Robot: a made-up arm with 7 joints. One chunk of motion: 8 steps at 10 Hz.
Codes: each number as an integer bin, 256 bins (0 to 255) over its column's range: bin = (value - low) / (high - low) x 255, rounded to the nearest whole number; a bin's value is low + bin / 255 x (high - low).
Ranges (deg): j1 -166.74..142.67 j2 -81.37..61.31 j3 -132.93..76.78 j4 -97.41..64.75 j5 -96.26..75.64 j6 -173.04..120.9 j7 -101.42..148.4
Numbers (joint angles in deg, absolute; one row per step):
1: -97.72 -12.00 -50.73 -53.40 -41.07 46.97 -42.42
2: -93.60 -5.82 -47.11 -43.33 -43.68 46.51 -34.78
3: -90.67 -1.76 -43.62 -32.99 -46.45 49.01 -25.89
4: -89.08 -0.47 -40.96 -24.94 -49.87 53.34 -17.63
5: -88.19 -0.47 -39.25 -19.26 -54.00 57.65 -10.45
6: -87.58 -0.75 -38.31 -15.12 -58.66 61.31 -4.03
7: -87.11 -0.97 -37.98 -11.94 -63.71 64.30 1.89
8: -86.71 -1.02 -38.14 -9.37 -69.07 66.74 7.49
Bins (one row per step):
1: 57 124 100 69 82 191 60
2: 60 135 104 85 78 190 68
3: 63 142 109 101 74 193 77
4: 64 145 112 114 69 196 86
5: 65 145 114 123 63 200 93
6: 65 144 115 129 56 203 99
7: 66 144 115 134 48 206 105
8: 66 144 115 138 40 208 111

